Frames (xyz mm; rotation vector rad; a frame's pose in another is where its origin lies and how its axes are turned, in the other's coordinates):
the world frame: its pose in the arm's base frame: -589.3 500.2 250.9 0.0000 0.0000 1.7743
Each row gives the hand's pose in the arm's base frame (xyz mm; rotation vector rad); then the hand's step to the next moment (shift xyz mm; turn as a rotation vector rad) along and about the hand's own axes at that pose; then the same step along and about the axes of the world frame.
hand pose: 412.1 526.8 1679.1 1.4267 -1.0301 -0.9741
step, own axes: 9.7 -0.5 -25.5 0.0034 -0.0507 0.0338
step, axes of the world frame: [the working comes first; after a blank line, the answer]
step, axes of the arm's base frame: 27.2 -1.9 1.6 -0.0272 -0.0103 -0.0537

-7.4 -26.2 1.6 -0.0046 0.0287 -0.0537
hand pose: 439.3 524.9 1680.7 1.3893 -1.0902 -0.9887
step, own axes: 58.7 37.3 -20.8 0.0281 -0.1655 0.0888
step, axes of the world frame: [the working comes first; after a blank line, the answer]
step, axes of the arm's base frame: 30.7 -52.8 39.2 -0.0638 -0.0451 -0.1731

-57.9 -19.4 39.2 -0.0313 0.0716 -0.1731
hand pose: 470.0 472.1 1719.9 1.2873 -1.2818 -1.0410
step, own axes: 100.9 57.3 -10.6 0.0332 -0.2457 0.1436
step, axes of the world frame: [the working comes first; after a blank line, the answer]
step, axes of the arm's base frame: 9.6 -96.0 65.3 -0.1069 -0.0594 -0.2591

-96.0 10.0 65.3 -0.0365 0.1167 -0.2591
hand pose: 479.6 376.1 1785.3 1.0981 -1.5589 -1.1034
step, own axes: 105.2 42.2 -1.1 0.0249 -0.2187 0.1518
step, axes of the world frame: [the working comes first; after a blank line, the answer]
step, axes of the arm's base frame: -26.2 -93.0 59.2 -0.1175 -0.0445 -0.2361

-85.8 44.4 59.2 -0.0198 0.1240 -0.2361
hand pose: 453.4 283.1 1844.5 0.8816 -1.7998 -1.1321
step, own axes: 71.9 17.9 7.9 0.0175 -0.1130 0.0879
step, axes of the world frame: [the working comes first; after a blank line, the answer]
step, axes of the arm's base frame: -39.9 -53.1 33.8 -0.0711 -0.0236 -0.1232

-44.0 49.8 33.8 -0.0088 0.0744 -0.1232
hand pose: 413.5 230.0 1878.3 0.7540 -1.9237 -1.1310
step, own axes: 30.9 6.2 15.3 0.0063 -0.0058 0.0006
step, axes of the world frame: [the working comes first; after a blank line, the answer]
step, axes of the arm's base frame: -29.9 -14.8 10.5 -0.0032 -0.0072 -0.0034

-8.5 32.3 10.5 -0.0064 0.0046 -0.0034
